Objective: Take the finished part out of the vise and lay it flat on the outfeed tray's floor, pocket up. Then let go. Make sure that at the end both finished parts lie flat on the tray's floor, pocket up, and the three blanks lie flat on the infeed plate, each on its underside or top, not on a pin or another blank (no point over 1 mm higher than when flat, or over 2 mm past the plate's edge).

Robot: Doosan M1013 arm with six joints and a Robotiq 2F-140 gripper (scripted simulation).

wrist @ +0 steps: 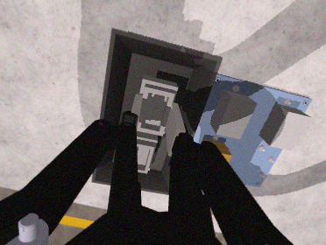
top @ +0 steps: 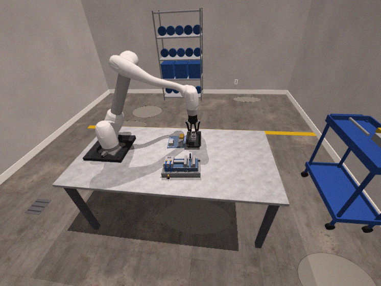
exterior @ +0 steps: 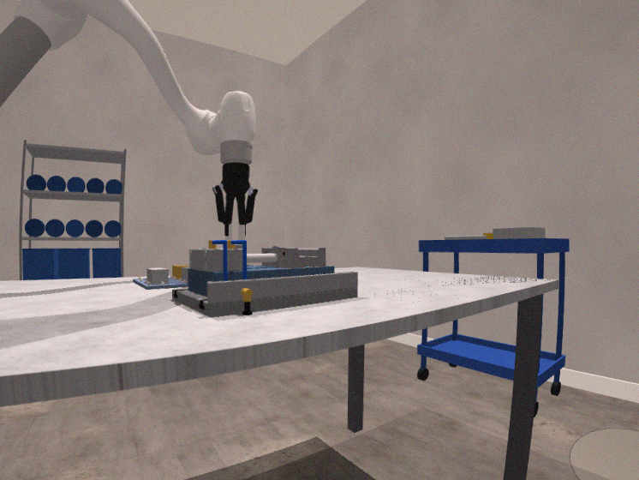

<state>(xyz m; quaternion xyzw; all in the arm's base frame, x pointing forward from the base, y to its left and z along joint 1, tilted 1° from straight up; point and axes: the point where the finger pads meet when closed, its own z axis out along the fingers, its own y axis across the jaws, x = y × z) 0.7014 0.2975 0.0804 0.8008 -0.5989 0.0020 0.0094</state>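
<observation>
The grey block lies 120 mm behind my hand, 100 mm below it and 30 mm to the right of it. Round my hand: blue fixture plate 170 mm behind, 120 mm below; then yellow block 140 mm behind, 100 mm below, 60 mm to the left.
</observation>
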